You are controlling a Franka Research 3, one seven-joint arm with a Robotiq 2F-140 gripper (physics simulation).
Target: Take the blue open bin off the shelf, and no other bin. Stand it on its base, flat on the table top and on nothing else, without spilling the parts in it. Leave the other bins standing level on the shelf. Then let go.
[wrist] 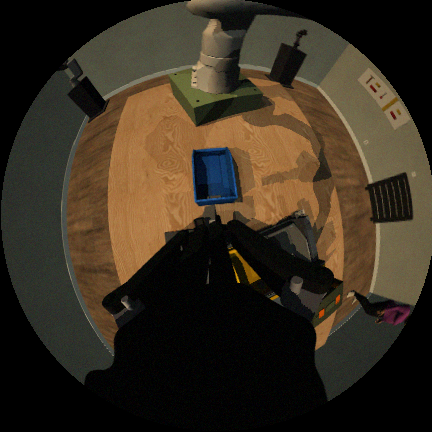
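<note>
The blue open bin (216, 175) stands upright on its base on the wooden table top (145, 200), in the middle of the wrist view. Its open top faces up, and some small greyish parts show inside at its near end. My gripper (211, 213) is shut and empty, its fingertips just short of the bin's near wall in the view. Part of a yellow bin (245, 267) shows below and to the right of the fingers. The shelf and any other bins are mostly hidden behind the gripper.
The arm's base stands on a green block (220, 104) beyond the bin. A grey, black-edged object (287, 237) is at the right of the fingers, with a dark green box with orange marks (329, 306) lower right. A person (395, 314) is beyond the table, near a black slatted object (391, 198).
</note>
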